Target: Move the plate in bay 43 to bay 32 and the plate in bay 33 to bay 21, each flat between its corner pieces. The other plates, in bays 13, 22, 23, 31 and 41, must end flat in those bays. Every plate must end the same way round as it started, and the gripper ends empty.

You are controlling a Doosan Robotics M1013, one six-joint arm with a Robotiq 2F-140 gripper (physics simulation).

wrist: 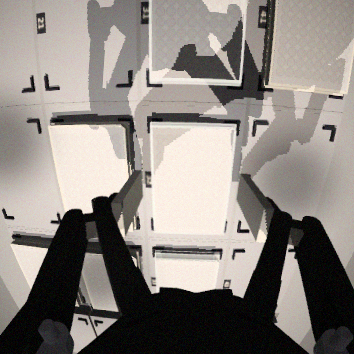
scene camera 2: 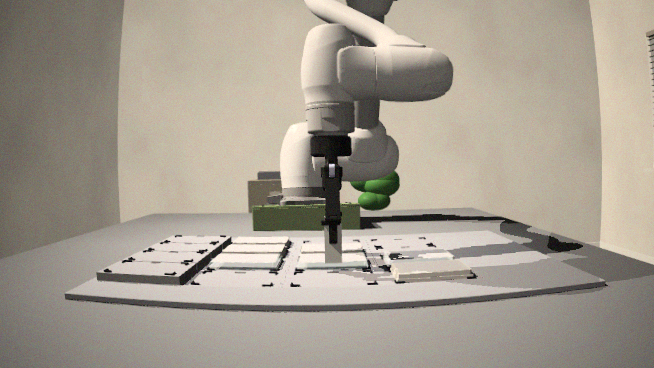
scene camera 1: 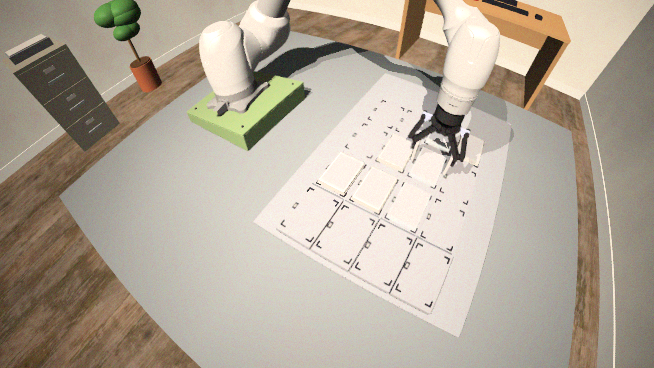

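Seen in the pictures: gripper, fingertip midpoint: point(wrist: 189, 184) point(scene camera 2: 333, 256) point(scene camera 1: 429, 163); arm's base, origin of the base link: point(scene camera 2: 305, 204) point(scene camera 1: 238, 96).
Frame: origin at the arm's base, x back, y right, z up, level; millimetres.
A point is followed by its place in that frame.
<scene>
My gripper point(scene camera 1: 431, 159) @[x -706, y 47, z -37 mm] point(scene camera 2: 333, 257) @[x -706, y 47, z -37 mm] point(wrist: 189, 184) @[x -706, y 47, z -37 mm] is open, fingertips low on either side of the plate in bay 32 point(scene camera 1: 427, 169) @[x -704, y 70, z -38 mm] point(scene camera 2: 355, 261) @[x -754, y 16, z -39 mm] point(wrist: 192, 185) @[x -709, y 49, z -38 mm], with a gap on each side. That plate lies flat between its corner pieces. The plate in bay 33 point(scene camera 1: 409, 207) @[x -676, y 221, z -38 mm] point(wrist: 187, 275) @[x -684, y 178, z -38 mm] lies flat. Bay 43 point(scene camera 1: 442, 222) @[x -778, y 226, z -53 mm] and bay 21 point(wrist: 65, 45) @[x -608, y -111, z -53 mm] hold no plate. Plates also lie in bay 13 point(scene camera 1: 342, 172) @[x -469, y 175, z -38 mm], bay 23 point(scene camera 1: 375, 189) @[x -573, y 198, z -38 mm], bay 22 point(scene camera 1: 394, 151) @[x -592, y 38, z -38 mm] point(wrist: 82, 160) @[x -599, y 3, z -38 mm], bay 31 point(wrist: 195, 40) @[x -731, y -85, z -38 mm] and bay 41 point(wrist: 310, 50) @[x -832, y -66, z -38 mm]. The gripper partly hides bay 31 in scene view 1.
A raised row of bays point(scene camera 1: 332, 250) @[x -526, y 406, z -38 mm] point(scene camera 2: 140, 267) @[x -748, y 404, z -38 mm] runs along one end of the white board point(scene camera 1: 467, 310) @[x -882, y 442, z -53 mm] point(scene camera 2: 330, 300) @[x -932, y 96, z -53 mm], beside the row with bays 13 to 43. The arm stands on a green base point(scene camera 1: 277, 105) @[x -180, y 17, z 9 mm] point(scene camera 2: 305, 220) @[x -178, y 25, z -32 mm]. The arm's shadow falls across the board.
</scene>
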